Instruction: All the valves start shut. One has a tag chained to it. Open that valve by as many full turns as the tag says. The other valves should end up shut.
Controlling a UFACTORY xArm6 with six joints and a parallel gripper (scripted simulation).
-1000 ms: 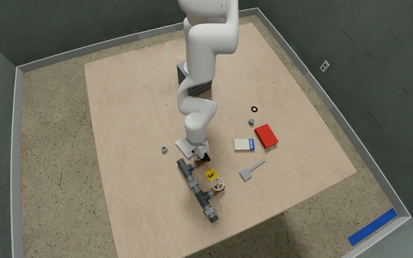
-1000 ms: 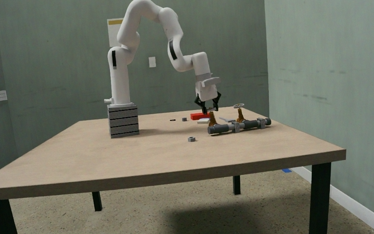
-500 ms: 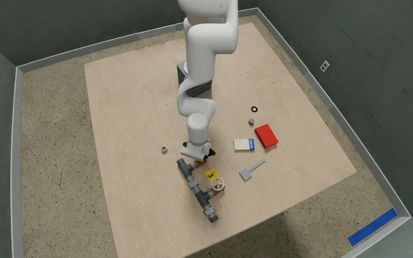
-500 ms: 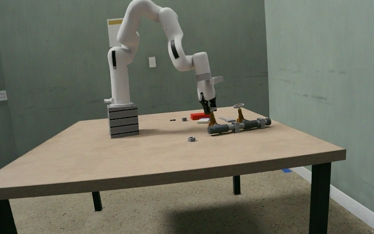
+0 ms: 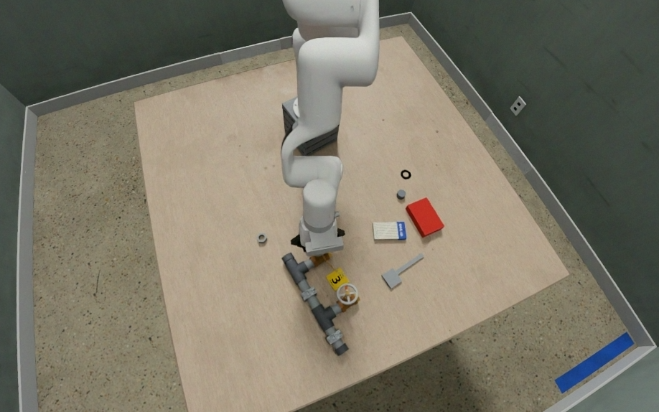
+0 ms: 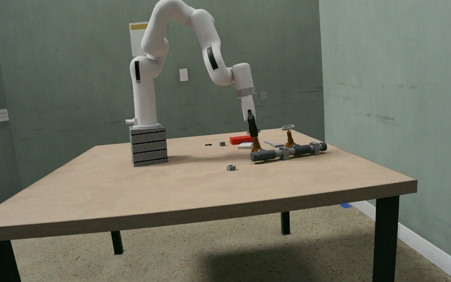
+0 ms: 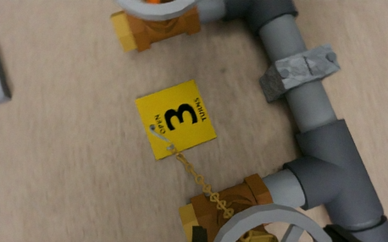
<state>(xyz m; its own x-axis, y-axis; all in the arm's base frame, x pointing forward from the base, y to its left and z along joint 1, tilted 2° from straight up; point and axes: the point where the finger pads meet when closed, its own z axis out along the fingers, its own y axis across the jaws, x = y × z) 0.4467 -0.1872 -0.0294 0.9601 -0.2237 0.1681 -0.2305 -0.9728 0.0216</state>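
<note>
Right now the yellow tag is 11 cm below my hand, 9 cm ahead of it and 4 cm to the left of it. Also, from my hand: grey scraper 22 cm to the left, 16 cm ahead, 11 cm below; white card 26 cm to the left, 10 cm below, 3 cm ahead; red block 39 cm to the left, 10 cm below, 4 cm ahead.
</note>
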